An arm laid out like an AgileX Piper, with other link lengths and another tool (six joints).
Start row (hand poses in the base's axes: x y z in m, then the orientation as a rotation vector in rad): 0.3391 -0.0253 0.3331 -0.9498 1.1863 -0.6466
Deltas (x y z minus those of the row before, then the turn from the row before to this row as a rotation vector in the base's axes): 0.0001 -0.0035 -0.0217 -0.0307 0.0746 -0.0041; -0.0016 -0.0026 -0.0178 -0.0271 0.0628 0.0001; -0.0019 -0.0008 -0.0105 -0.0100 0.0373 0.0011; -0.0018 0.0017 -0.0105 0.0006 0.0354 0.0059; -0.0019 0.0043 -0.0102 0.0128 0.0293 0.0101; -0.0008 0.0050 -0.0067 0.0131 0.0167 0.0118; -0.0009 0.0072 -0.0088 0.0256 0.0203 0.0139; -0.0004 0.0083 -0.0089 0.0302 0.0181 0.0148; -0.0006 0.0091 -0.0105 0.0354 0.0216 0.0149
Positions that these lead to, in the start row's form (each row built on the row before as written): 0.3392 -0.0288 0.3114 -1.0049 1.2476 -0.6389; 0.3376 -0.0314 0.2936 -1.0544 1.2968 -0.6297; 0.3357 -0.0322 0.2831 -1.0794 1.3265 -0.6188; 0.3339 -0.0305 0.2726 -1.0979 1.3535 -0.5973; 0.3320 -0.0262 0.2624 -1.1063 1.3745 -0.5664; 0.3312 -0.0212 0.2557 -1.1101 1.3834 -0.5400; 0.3303 -0.0140 0.2469 -1.1065 1.3956 -0.5009; 0.3299 -0.0057 0.2380 -1.0986 1.4055 -0.4588; 0.3293 0.0034 0.2275 -1.0876 1.4184 -0.4110
